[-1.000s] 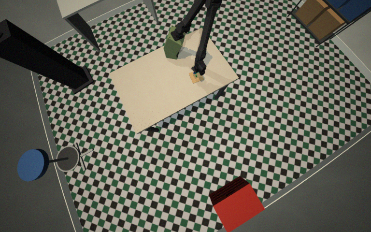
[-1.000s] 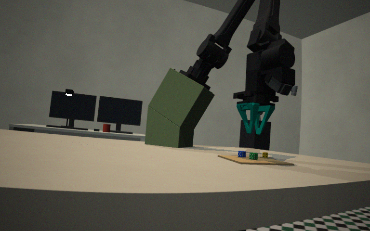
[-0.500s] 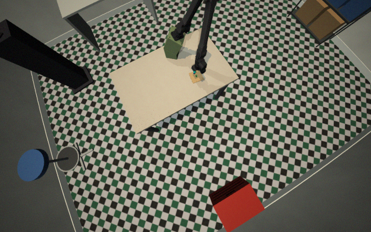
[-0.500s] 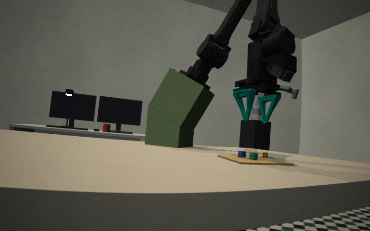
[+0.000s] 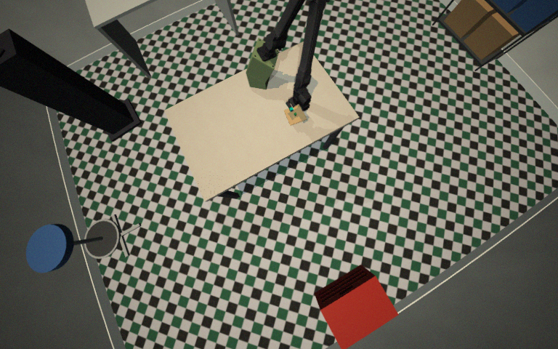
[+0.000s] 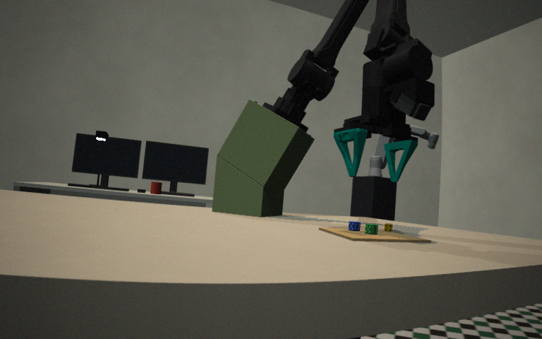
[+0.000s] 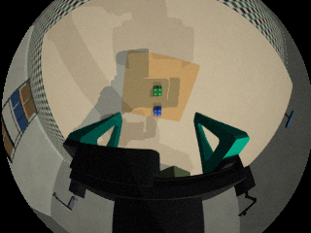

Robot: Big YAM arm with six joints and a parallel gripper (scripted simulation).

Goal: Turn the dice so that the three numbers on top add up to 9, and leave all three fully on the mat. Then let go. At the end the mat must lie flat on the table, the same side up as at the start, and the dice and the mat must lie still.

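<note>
My hand is 11 cm to the right of the yellow die, 10 cm above it and 7 cm past it. Round my hand: blue die 9 cm below, 5 cm behind; green die 9 cm below; mat 10 cm below.
</note>
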